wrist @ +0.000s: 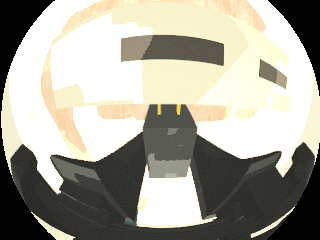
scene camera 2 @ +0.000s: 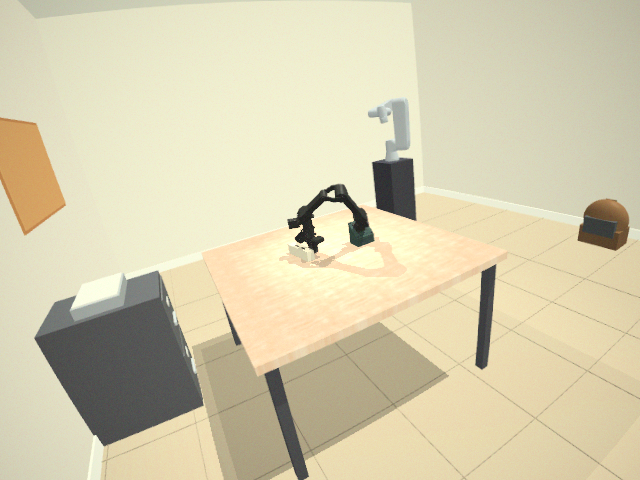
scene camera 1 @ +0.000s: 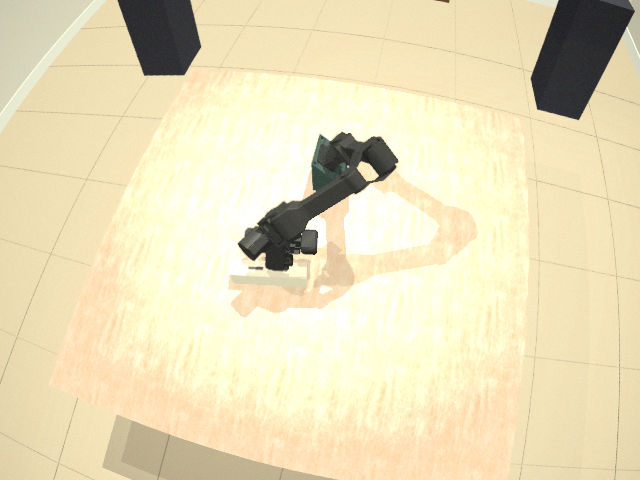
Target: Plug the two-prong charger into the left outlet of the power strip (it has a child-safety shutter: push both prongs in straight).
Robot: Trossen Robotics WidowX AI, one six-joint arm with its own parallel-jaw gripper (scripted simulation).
My gripper [scene camera 1: 283,253] carries a dark grey charger [wrist: 169,132].
My gripper shows as well in the wrist view [wrist: 167,133]. Scene camera 1 does not show the dark grey charger, which is hidden by my gripper.
